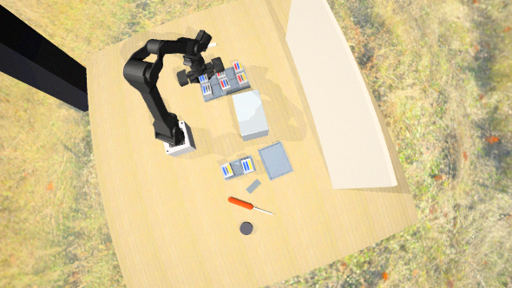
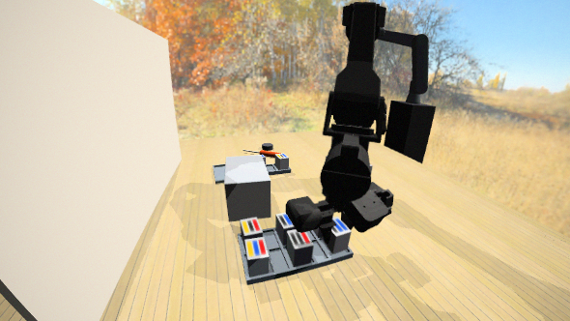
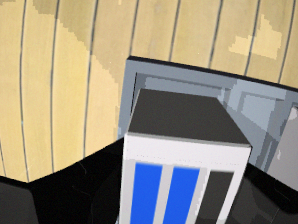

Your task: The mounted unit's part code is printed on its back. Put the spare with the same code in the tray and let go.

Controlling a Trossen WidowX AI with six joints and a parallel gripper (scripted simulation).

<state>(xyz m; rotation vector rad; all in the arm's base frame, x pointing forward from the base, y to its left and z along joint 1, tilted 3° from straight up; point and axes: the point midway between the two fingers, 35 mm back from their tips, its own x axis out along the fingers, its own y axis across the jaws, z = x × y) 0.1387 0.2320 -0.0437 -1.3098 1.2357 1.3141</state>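
The grey-blue tray lies 20 cm ahead of my gripper tip, 39 cm to the right of it and 2 cm below it. Round my gripper tip: curved beige panel (40 cm ahead, 21 cm to the right, 20 cm above); white spare (2 cm above); pale grey box (15 cm ahead, 20 cm to the right, 3 cm above).
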